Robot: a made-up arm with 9 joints. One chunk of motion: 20 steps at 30 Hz.
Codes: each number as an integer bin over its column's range. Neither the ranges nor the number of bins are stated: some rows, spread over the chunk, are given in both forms.
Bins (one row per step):
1: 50 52 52 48 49 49 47 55 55
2: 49 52 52 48 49 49 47 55 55
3: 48 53 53 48 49 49 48 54 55
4: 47 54 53 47 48 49 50 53 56
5: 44 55 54 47 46 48 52 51 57
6: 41 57 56 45 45 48 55 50 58
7: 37 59 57 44 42 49 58 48 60
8: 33 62 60 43 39 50 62 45 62
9: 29 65 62 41 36 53 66 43 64
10: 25 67 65 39 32 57 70 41 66
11: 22 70 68 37 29 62 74 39 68
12: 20 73 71 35 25 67 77 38 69
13: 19 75 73 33 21 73 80 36 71
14: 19 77 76 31 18 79 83 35 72
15: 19 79 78 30 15 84 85 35 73
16: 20 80 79 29 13 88 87 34 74
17: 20 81 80 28 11 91 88 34 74
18: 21 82 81 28 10 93 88 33 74
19: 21 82 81 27 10 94 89 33 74
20: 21 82 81 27 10 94 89 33 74
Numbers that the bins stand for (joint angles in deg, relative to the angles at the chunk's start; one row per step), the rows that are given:
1: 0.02 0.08 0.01 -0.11 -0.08 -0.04 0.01 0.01 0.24
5: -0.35 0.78 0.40 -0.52 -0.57 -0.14 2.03 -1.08 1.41
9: -1.29 3.12 1.95 -3.02 -2.20 0.37 7.71 -3.28 5.53
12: -1.85 4.99 3.69 -5.51 -4.00 1.81 12.18 -4.65 8.47
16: -1.85 6.63 5.24 -8.01 -5.96 3.97 16.23 -5.75 11.41
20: -1.79 7.10 5.63 -8.84 -6.45 4.59 17.04 -6.02 11.41
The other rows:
2: -0.04 0.08 0.01 -0.11 -0.08 -0.04 0.01 0.01 0.24
3: -0.10 0.31 0.20 -0.11 -0.08 -0.04 0.41 -0.26 0.24
4: -0.17 0.55 0.20 -0.52 -0.24 -0.04 1.22 -0.53 0.83
6: -0.54 1.25 0.78 -1.36 -0.73 -0.14 3.25 -1.36 2.00
7: -0.79 1.72 0.98 -1.77 -1.22 -0.04 4.47 -1.91 3.18
8: -1.04 2.42 1.56 -2.19 -1.71 0.06 6.09 -2.73 4.35
10: -1.54 3.59 2.53 -3.85 -2.86 0.78 9.34 -3.83 6.70
11: -1.73 4.29 3.11 -4.68 -3.35 1.30 10.96 -4.38 7.88
13: -1.91 5.46 4.08 -6.35 -4.65 2.43 13.39 -5.20 9.64
14: -1.91 5.93 4.66 -7.18 -5.14 3.04 14.61 -5.47 10.23
15: -1.91 6.40 5.05 -7.59 -5.63 3.56 15.42 -5.47 10.82
17: -1.85 6.87 5.44 -8.43 -6.28 4.28 16.64 -5.75 11.41
18: -1.79 7.10 5.63 -8.43 -6.45 4.48 16.64 -6.02 11.41
19: -1.79 7.10 5.63 -8.84 -6.45 4.59 17.04 -6.02 11.41

